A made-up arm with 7 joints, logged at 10 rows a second.
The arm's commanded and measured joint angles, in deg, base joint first. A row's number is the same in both.
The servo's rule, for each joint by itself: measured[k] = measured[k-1] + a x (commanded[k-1-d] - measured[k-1]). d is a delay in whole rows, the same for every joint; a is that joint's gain. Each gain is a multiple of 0.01, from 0.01 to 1. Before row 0 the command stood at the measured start. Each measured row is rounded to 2 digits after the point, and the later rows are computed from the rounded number. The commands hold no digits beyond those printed.
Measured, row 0:
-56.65, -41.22, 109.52, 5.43, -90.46, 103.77, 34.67
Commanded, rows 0 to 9:
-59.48, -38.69, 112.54, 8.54, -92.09, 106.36, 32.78
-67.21, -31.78, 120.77, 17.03, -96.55, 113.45, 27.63
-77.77, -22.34, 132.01, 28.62, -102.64, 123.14, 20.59
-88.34, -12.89, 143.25, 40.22, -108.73, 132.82, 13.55
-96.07, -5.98, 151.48, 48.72, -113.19, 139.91, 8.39
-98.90, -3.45, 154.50, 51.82, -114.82, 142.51, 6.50
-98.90, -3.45, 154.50, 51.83, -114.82, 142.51, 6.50
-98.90, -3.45, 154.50, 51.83, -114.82, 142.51, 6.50
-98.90, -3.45, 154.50, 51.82, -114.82, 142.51, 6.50
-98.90, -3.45, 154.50, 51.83, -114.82, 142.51, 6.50
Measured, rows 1 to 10:
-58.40, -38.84, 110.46, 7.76, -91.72, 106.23, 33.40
-63.86, -32.20, 113.66, 14.71, -95.44, 113.09, 29.53
-72.48, -22.93, 119.35, 25.14, -100.98, 122.64, 23.54
-82.31, -13.49, 126.76, 36.45, -106.95, 132.31, 16.85
-90.84, -6.43, 134.42, 45.65, -111.75, 139.53, 11.18
-95.84, -3.63, 140.64, 50.28, -114.11, 142.36, 8.04
-97.74, -3.46, 144.94, 51.44, -114.66, 142.50, 7.01
-98.46, -3.45, 147.90, 51.73, -114.78, 142.51, 6.67
-98.73, -3.45, 149.95, 51.80, -114.81, 142.51, 6.56
-98.84, -3.45, 151.36, 51.82, -114.82, 142.51, 6.52
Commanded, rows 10 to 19:
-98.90, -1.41, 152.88, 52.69, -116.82, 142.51, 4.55
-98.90, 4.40, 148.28, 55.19, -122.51, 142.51, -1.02
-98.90, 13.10, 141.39, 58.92, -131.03, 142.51, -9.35
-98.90, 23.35, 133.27, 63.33, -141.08, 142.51, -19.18
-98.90, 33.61, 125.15, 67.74, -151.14, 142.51, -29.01
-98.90, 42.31, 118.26, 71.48, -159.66, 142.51, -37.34
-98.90, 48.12, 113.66, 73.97, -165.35, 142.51, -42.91
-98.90, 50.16, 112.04, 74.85, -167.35, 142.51, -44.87
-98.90, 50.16, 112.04, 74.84, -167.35, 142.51, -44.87
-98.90, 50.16, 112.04, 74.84, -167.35, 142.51, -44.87
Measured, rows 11 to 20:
-98.88, -1.53, 151.83, 52.47, -116.36, 142.51, 5.20
-98.89, 4.04, 150.73, 54.51, -121.10, 142.51, 1.03
-98.90, 12.56, 147.83, 57.82, -128.75, 142.51, -5.92
-98.90, 22.70, 143.32, 61.95, -138.24, 142.51, -14.80
-98.90, 32.96, 137.69, 66.29, -148.17, 142.51, -24.32
-98.90, 41.75, 131.67, 70.18, -157.02, 142.51, -33.04
-98.90, 47.74, 126.09, 73.02, -163.43, 142.51, -39.65
-98.90, 50.01, 121.73, 74.39, -166.45, 142.51, -43.15
-98.90, 50.15, 118.73, 74.73, -167.14, 142.51, -44.30
-98.90, 50.16, 116.66, 74.81, -167.30, 142.51, -44.68

